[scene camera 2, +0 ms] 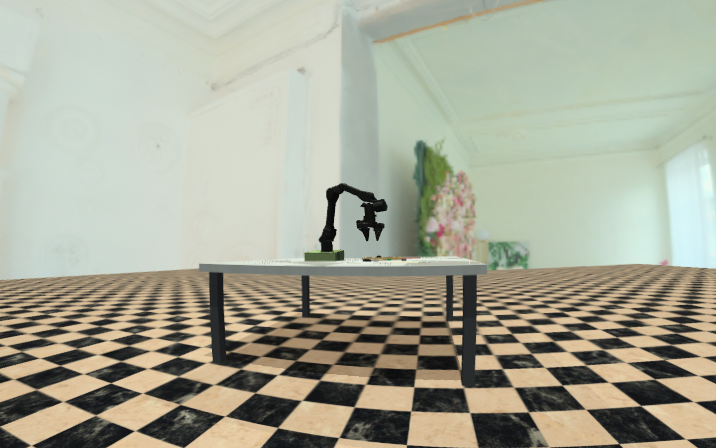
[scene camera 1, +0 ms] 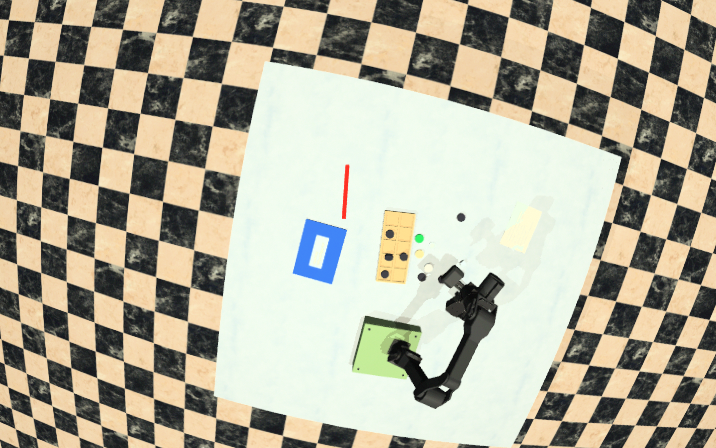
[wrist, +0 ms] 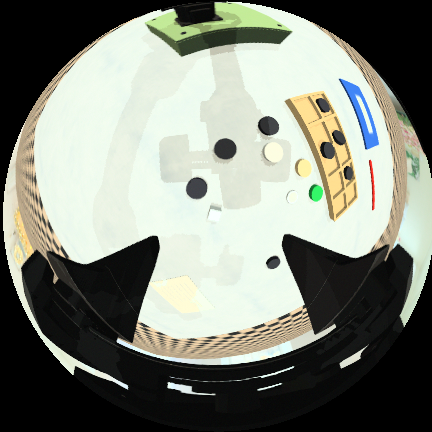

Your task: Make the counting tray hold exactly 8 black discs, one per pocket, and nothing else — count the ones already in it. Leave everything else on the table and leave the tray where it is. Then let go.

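The tan counting tray (scene camera 1: 405, 218) (wrist: 306, 107) lies flat, with several black discs in separate pockets. In scene camera 1, three discs (scene camera 1: 389, 234) (scene camera 1: 388, 256) (scene camera 1: 384, 274) are in its left column and one disc (scene camera 1: 403, 256) is in its right column; other pockets are empty. Loose black discs lie outside it: one (scene camera 1: 421, 276) (wrist: 268, 125) near the tray, two (wrist: 225, 149) (wrist: 196, 188) hidden under the arm in scene camera 1, and one (scene camera 1: 460, 217) (wrist: 273, 262) farther out. My gripper (scene camera 2: 372, 240) (wrist: 221, 241) is open and empty, high above the table, to the tray's right in scene camera 1.
Beside the tray lie green (scene camera 1: 419, 238) (wrist: 315, 193), yellow (scene camera 1: 419, 254) (wrist: 304, 168), cream (scene camera 1: 428, 267) (wrist: 273, 152) and small white (wrist: 292, 196) discs. A white block (wrist: 214, 213), pale card (scene camera 1: 521, 229) (wrist: 182, 294), blue frame (scene camera 1: 304, 249), red bar (scene camera 1: 345, 191) and green base (scene camera 1: 369, 348) also show.
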